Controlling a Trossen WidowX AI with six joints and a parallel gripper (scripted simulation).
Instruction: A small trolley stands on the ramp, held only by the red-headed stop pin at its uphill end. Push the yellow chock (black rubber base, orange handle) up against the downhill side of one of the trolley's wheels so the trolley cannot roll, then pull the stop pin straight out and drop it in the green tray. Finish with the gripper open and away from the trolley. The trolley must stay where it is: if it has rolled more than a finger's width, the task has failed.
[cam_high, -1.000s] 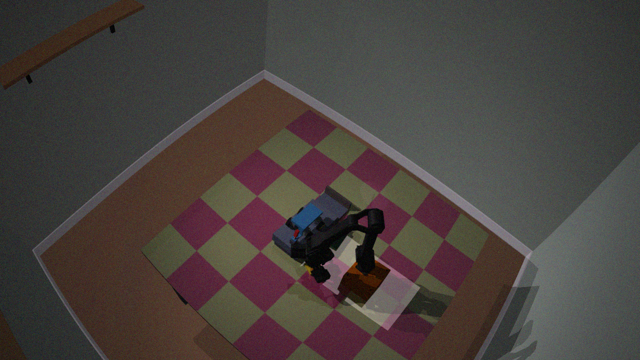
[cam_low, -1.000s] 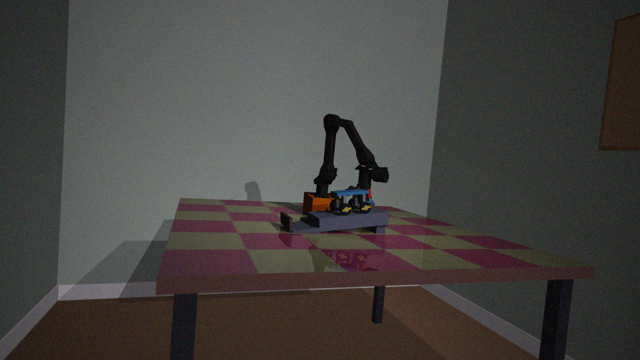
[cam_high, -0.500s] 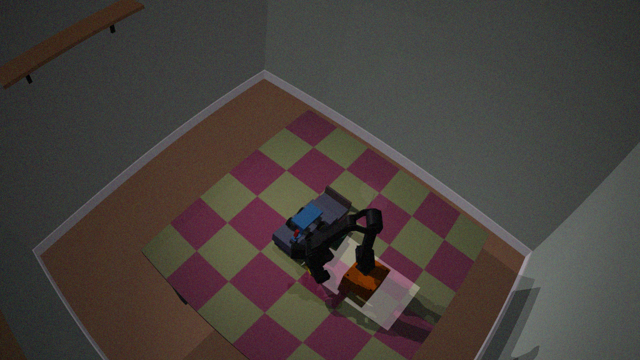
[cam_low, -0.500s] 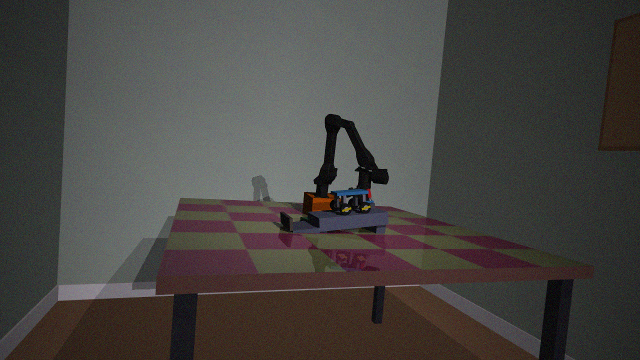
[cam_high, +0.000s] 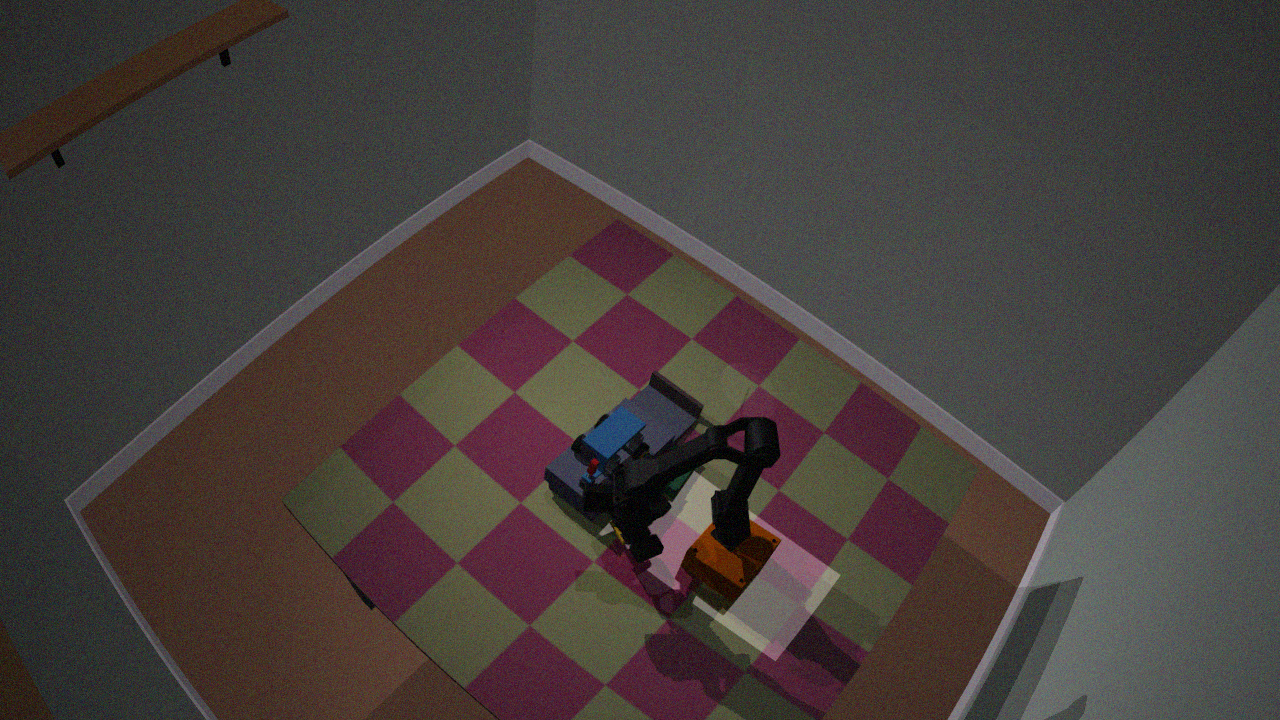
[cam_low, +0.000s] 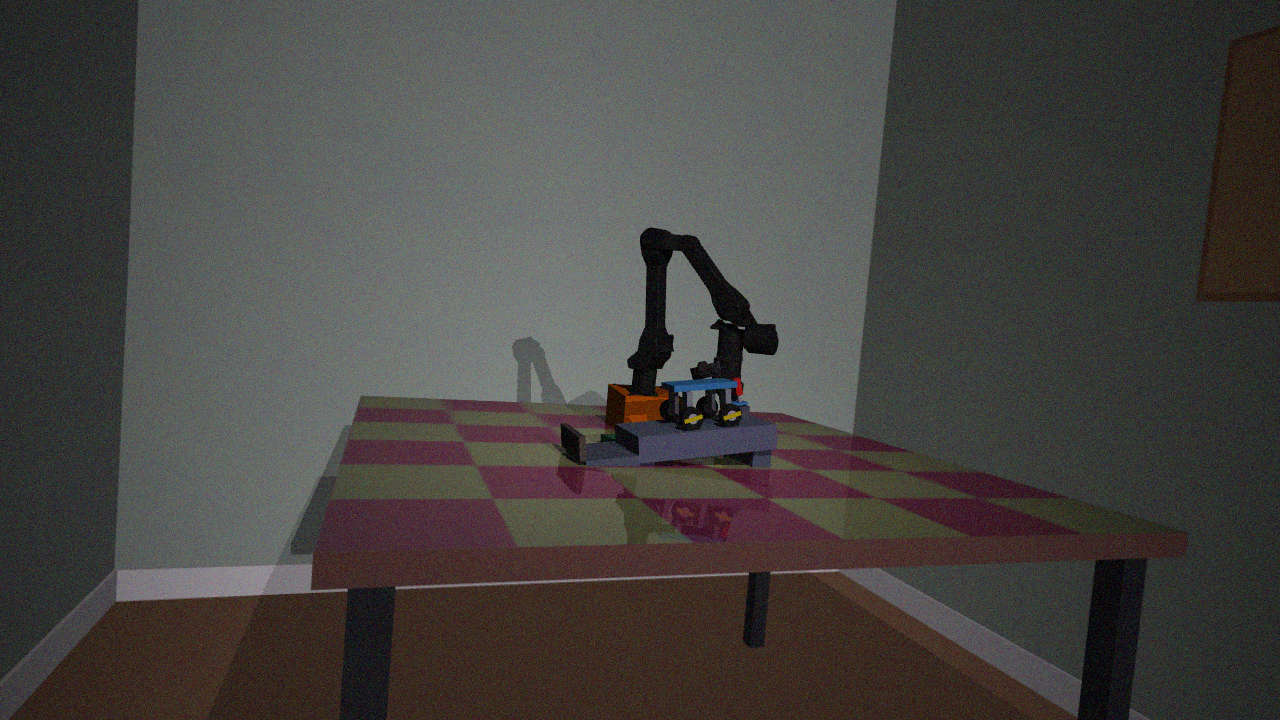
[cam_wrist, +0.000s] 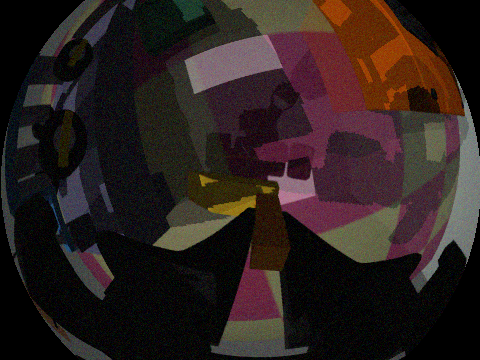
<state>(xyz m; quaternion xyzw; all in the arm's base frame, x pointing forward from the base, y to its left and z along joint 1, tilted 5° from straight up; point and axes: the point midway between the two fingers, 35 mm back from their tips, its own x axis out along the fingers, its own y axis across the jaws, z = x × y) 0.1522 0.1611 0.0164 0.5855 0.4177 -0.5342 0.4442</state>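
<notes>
Now: the green tray 70 mm ahead of my gripper tip, 220 mm to the right of it and 70 mm below it. The rest, counted from my gripper tip: yellow chock (20 mm ahead, 10 mm to the right, 10 mm below); then red-headed stop pin (140 mm ahead, 20 mm to the right, 70 mm above); then blue-topped trolley (180 mm ahead, 110 mm to the right, 50 mm above).
</notes>
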